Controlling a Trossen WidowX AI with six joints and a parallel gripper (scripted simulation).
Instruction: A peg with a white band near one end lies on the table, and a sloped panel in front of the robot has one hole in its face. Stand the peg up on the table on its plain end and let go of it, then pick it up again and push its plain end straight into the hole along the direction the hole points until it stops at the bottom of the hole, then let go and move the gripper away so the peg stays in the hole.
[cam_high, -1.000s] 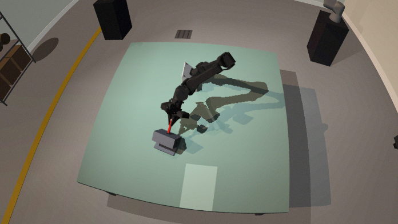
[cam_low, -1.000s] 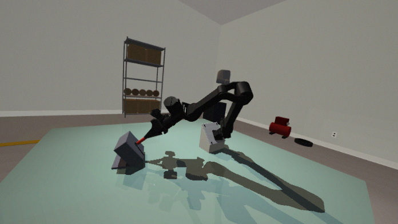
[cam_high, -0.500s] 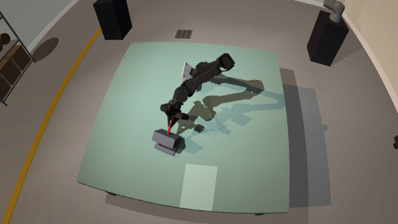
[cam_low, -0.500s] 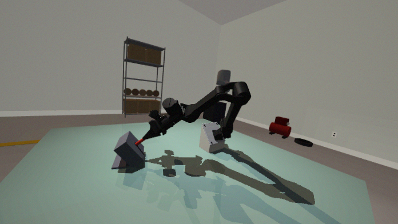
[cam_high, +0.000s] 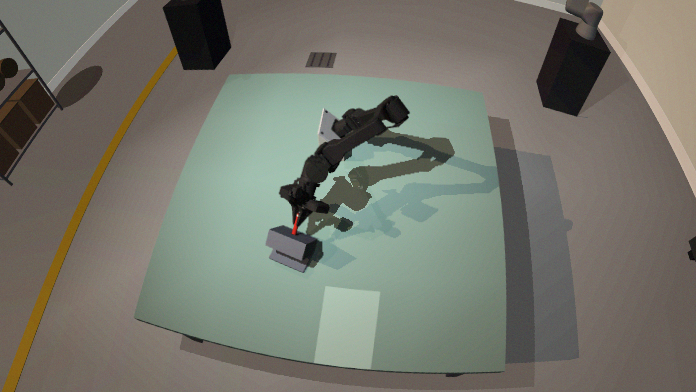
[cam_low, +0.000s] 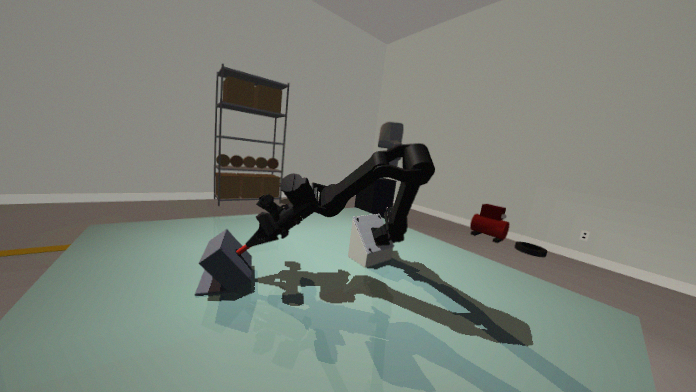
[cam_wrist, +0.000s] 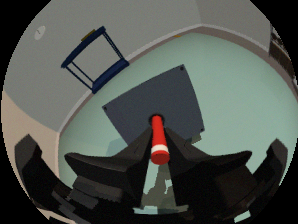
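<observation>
My gripper tip is now 4 cm short of the sloped panel, 4 cm above it and 1 cm to the left of it. From my gripper tip the other things lie so: peg: 1 cm behind, 1 cm above.
</observation>
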